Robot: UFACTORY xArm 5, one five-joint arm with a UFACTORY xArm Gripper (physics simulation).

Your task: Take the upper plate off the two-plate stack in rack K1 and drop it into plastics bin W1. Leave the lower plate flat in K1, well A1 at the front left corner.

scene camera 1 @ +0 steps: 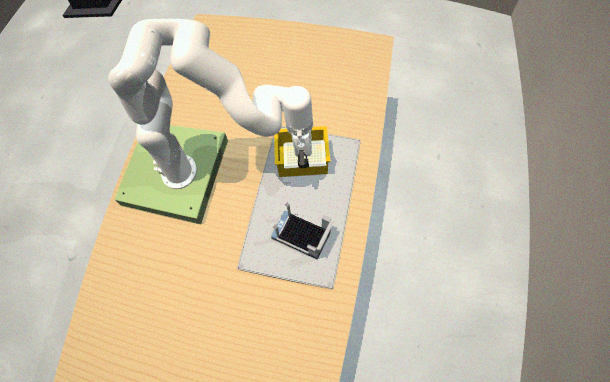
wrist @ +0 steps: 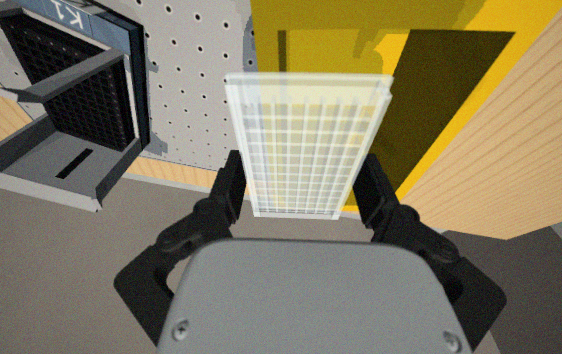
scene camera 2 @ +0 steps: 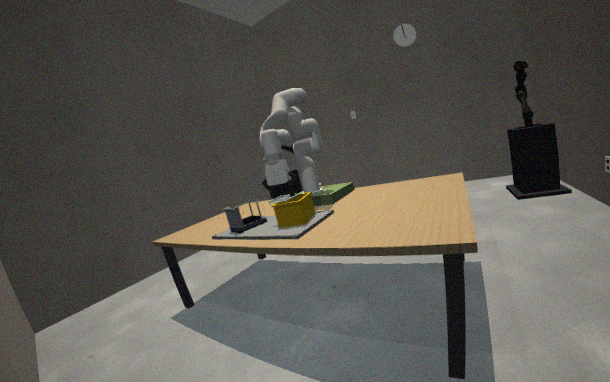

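Seen in the pictures: gripper, fingertip midpoint: [scene camera 1: 303, 153] [wrist: 300, 166] [scene camera 2: 283, 197]; arm's base at its link origin: [scene camera 1: 179, 172] [scene camera 2: 312, 192].
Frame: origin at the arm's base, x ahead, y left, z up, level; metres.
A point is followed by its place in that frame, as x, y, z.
My gripper [scene camera 1: 302, 159] @(0.407, 0.092, 0.068) [wrist: 300, 166] @(0.407, 0.092, 0.068) is shut on a clear, gridded plate [scene camera 1: 318, 154] @(0.454, 0.094, 0.074) [scene camera 2: 281, 198] @(0.465, 0.126, 0.077) [wrist: 300, 125] @(0.374, 0.083, 0.066), with one black finger at each long side. The plate is held over the mouth of the yellow bin W1 [scene camera 1: 320, 170] @(0.462, 0.085, -0.014) [scene camera 2: 295, 212] @(0.465, 0.177, 0.013) [wrist: 310, 15] @(0.326, 0.074, 0.057) and looks roughly level. In the wrist view it hides part of the bin. Rack K1 [scene camera 1: 325, 231] @(0.511, -0.145, 0.070) [scene camera 2: 233, 219] @(0.516, -0.136, 0.022) [wrist: 112, 35] @(0.379, -0.083, -0.021) stands apart from the bin. A black gridded plate [scene camera 1: 302, 232] @(0.440, -0.131, -0.015) [wrist: 95, 102] @(0.440, -0.118, -0.005) lies flat in it. The well marking A1 is too small to read.
Bin and rack stand on a grey perforated mat [scene camera 1: 280, 265] @(0.390, -0.238, -0.043) [scene camera 2: 265, 232] @(0.528, 0.049, -0.043) [wrist: 187, 90] @(0.428, -0.036, -0.043) on the wooden table [scene camera 1: 200, 300] @(0.163, -0.394, -0.056) [scene camera 2: 400, 220] @(0.466, 0.579, -0.056). Upright posts rise around the rack. The arm's green base block [scene camera 1: 150, 197] @(-0.076, -0.106, 0.001) [scene camera 2: 335, 192] @(0.062, 0.176, -0.007) is left of the mat in scene camera 1.
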